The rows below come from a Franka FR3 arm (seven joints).
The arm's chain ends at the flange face. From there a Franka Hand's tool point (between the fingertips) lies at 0.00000 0.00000 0.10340 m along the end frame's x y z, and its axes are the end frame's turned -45 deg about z.
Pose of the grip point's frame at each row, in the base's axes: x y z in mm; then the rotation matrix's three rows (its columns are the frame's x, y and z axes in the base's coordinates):
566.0 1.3 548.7; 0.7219 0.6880 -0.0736; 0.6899 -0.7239 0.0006; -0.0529 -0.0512 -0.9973
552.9 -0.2 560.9; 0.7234 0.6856 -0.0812; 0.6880 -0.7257 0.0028; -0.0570 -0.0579 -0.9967
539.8 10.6 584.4; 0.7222 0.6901 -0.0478; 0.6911 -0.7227 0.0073; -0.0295 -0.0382 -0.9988
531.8 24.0 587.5; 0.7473 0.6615 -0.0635; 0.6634 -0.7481 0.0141; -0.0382 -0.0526 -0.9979
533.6 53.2 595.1; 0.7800 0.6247 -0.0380; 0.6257 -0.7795 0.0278; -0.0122 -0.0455 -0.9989
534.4 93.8 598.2; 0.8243 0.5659 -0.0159; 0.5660 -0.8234 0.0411; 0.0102 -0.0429 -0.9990
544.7 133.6 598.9; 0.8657 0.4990 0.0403; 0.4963 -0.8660 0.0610; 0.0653 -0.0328 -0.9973
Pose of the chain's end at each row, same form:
573.6 1.2 651.8; 0.9969 -0.0240 -0.0736; -0.0240 -0.9997 0.0006; -0.0736 0.0012 -0.9973
561.3 -0.5 664.0; 0.9963 -0.0267 -0.0812; -0.0267 -0.9996 0.0028; -0.0812 -0.0006 -0.9967
544.7 9.8 687.7; 0.9986 -0.0227 -0.0478; -0.0223 -0.9997 0.0073; -0.0479 -0.0062 -0.9988
538.4 22.5 690.7; 0.9962 -0.0607 -0.0635; -0.0599 -0.9981 0.0141; -0.0642 -0.0102 -0.9979
537.5 50.3 698.4; 0.9933 -0.1098 -0.0380; -0.1088 -0.9936 0.0278; -0.0408 -0.0235 -0.9989
536.0 89.6 701.5; 0.9830 -0.1827 -0.0159; -0.1820 -0.9825 0.0411; -0.0231 -0.0375 -0.9990
540.5 127.3 702.0; 0.9650 -0.2593 0.0403; -0.2614 -0.9633 0.0610; 0.0230 -0.0694 -0.9973

